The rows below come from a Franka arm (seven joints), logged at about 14 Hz.
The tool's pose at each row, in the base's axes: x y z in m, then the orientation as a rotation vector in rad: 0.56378, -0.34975, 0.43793, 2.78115, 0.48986, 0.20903; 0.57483, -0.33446, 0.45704, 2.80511, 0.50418, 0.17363; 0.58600, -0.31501, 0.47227, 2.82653, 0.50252, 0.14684; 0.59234, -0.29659, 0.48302, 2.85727, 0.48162, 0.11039; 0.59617, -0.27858, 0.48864, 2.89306, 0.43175, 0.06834; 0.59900, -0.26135, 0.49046, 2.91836, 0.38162, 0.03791; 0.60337, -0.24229, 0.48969, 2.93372, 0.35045, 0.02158; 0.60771, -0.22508, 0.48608, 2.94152, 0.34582, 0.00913
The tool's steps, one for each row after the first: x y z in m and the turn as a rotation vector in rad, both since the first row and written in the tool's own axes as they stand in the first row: 0.01740, -0.00405, -0.02005, 0.02823, -0.01984, -0.00902; 0.03604, -0.01304, -0.03756, 0.05047, -0.03592, -0.00691; 0.04942, -0.02406, -0.05151, 0.07892, -0.05972, 0.00845; 0.05987, -0.03715, -0.06100, 0.10809, -0.08992, 0.04282; 0.06877, -0.05109, -0.06690, 0.12720, -0.11319, 0.07651; 0.07952, -0.06703, -0.07056, 0.13900, -0.12578, 0.09756; 0.08933, -0.08224, -0.07104, 0.14729, -0.13340, 0.10050
